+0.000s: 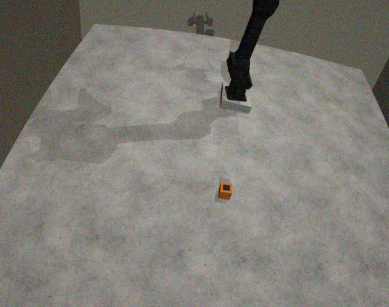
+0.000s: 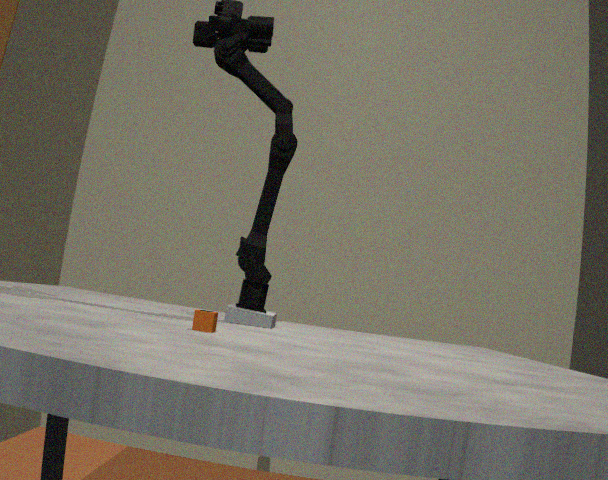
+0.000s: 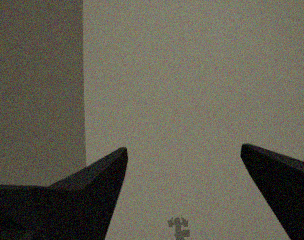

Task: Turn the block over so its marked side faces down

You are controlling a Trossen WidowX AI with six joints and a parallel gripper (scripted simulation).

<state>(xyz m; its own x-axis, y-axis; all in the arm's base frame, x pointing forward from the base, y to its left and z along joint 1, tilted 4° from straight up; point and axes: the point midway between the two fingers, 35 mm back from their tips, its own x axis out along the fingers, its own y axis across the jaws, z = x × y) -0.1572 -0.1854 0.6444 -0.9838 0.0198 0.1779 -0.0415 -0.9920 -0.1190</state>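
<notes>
The block lies 680 mm below my gripper tip, 530 mm ahead of it and 60 mm to the left of it.
</notes>
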